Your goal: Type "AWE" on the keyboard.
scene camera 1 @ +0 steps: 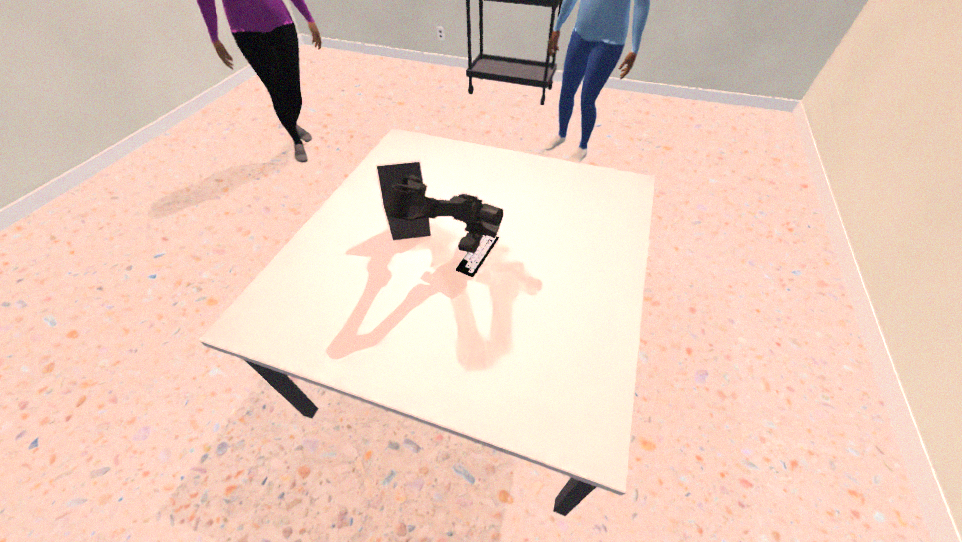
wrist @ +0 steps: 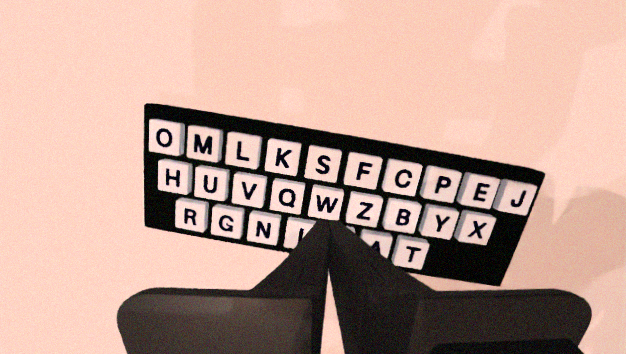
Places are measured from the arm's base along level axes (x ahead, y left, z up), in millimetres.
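Where they show: gripper, fingertip midpoint: [scene camera 1: 477, 245] [wrist: 327, 229].
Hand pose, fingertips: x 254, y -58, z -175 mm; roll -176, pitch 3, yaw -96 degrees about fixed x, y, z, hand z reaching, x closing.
Note:
After its pixels a point has its place.
A black keyboard [scene camera 1: 464, 268] @[x 226, y -149, z -206 mm] [wrist: 465, 259] @[x 216, y -134, z -205 mm] with white letter keys lies on the table, slanted in the wrist view. My gripper [wrist: 327, 229] @[x 254, y -58, z -175 mm] is shut and empty, its tips together at the lower edge of the W key [wrist: 326, 201] @[x 257, y -58, z -200 mm]; whether they touch it I cannot tell. The A key [wrist: 376, 245] @[x 231, y -83, z -200 mm] shows partly behind the right finger, in the bottom row beside T. The E key [wrist: 480, 192] @[x 257, y -136, z -200 mm] is in the top row at the right, between P and J. The D key is mostly hidden by the fingers. In the scene view the fingertips are too small to make out.
The arm stands on a black base plate [scene camera 1: 410, 227] @[x -11, y -36, z -161 mm] on the white table [scene camera 1: 538, 377] @[x 537, y -490, z -218 mm]. Arm shadows fall across the table top. Two people [scene camera 1: 269, 63] [scene camera 1: 592, 67] and a black cart [scene camera 1: 511, 70] are beyond the table.

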